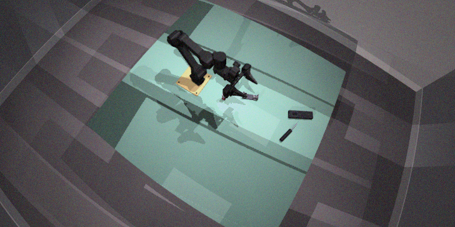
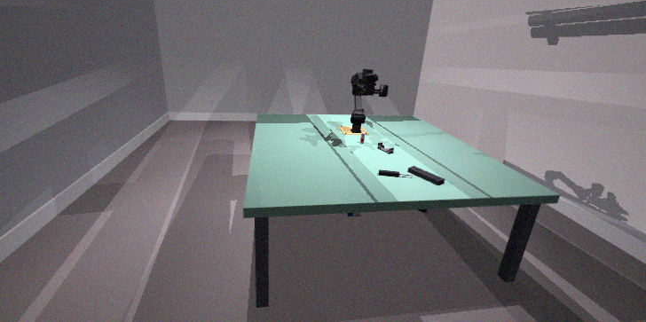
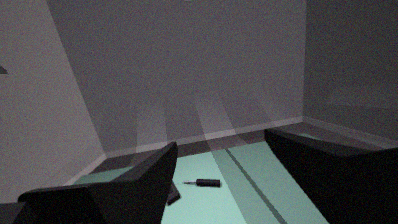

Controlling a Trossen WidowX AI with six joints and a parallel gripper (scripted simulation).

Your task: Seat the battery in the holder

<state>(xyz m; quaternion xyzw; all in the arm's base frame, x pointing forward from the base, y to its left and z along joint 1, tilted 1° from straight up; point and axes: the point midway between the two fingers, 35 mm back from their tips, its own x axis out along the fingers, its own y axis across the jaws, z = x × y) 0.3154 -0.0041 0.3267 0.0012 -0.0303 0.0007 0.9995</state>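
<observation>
My gripper tip is 30 cm above the battery and 16 cm past it. Round my gripper tip: black bar: 31 cm below, 28 cm ahead, 21 cm to the left; screwdriver: 32 cm below, 28 cm ahead, 8 cm to the left.
</observation>
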